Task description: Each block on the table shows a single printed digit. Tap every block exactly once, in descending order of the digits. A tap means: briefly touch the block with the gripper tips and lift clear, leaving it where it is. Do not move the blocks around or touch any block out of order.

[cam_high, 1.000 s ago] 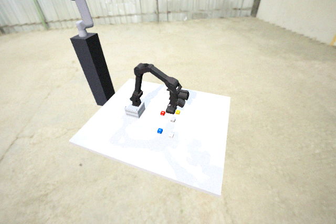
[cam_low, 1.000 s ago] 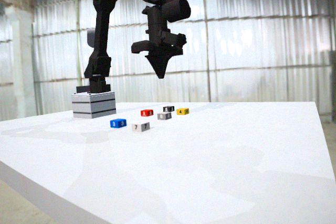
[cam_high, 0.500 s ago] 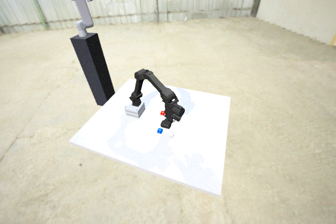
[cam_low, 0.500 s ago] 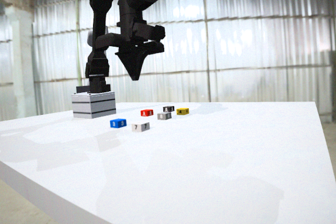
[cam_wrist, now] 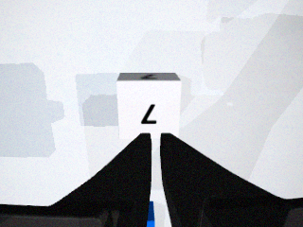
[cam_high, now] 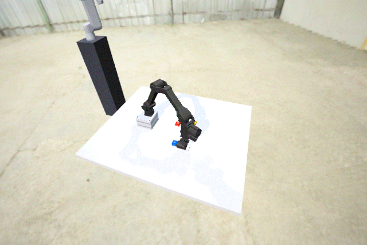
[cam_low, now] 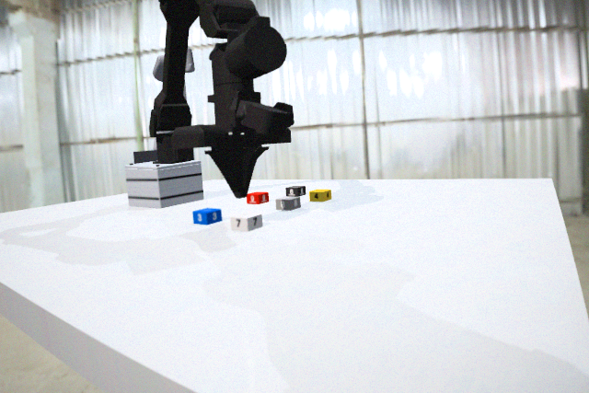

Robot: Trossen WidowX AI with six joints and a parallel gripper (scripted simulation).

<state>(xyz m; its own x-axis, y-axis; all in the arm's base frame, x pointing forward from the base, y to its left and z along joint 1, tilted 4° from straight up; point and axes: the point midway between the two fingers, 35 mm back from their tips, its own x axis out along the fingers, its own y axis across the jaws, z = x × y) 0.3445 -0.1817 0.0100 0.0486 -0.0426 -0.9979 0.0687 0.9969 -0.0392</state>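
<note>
My gripper tip is now 30 mm above the white block. Round my gripper tip: red block: 210 mm to the left, 120 mm behind, 30 mm below; then grey block marked 8: 160 mm to the left, 30 mm below, 20 mm behind; then blue 3 block: 90 mm behind, 30 mm below, 20 mm to the left.
</note>
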